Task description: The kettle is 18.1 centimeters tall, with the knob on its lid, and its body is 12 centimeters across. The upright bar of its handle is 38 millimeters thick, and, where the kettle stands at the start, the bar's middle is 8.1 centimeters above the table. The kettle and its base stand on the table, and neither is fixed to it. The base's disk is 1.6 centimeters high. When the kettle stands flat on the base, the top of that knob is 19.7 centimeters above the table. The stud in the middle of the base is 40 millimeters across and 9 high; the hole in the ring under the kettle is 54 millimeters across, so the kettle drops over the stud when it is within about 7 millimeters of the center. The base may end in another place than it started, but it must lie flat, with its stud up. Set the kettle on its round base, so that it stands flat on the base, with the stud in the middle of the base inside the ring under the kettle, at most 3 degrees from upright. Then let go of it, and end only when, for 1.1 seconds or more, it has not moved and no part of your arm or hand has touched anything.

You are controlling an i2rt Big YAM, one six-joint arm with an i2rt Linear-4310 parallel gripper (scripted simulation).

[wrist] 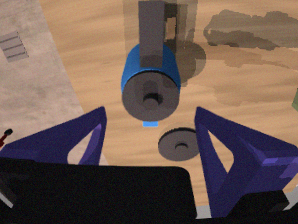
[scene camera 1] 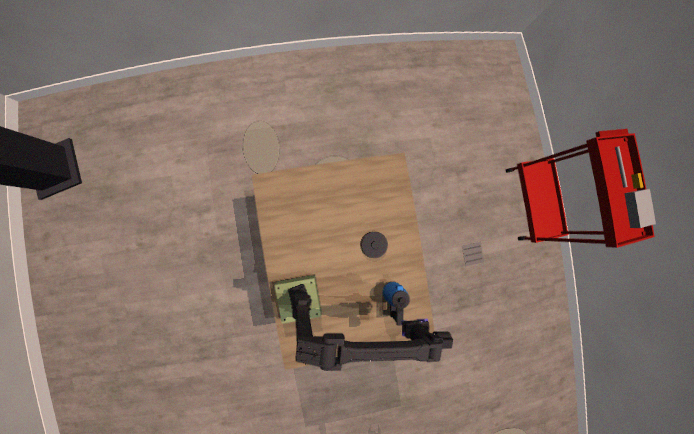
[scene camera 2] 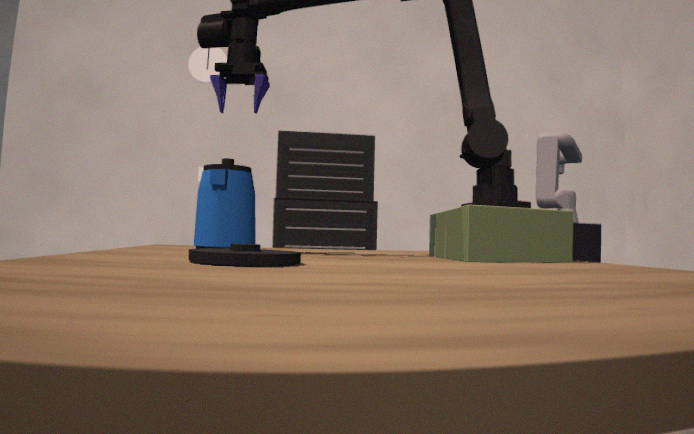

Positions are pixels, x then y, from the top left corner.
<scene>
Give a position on a blue kettle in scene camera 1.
394,296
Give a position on a round black base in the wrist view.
175,141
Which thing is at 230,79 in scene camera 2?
The gripper.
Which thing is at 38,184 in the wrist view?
The gripper.
</scene>
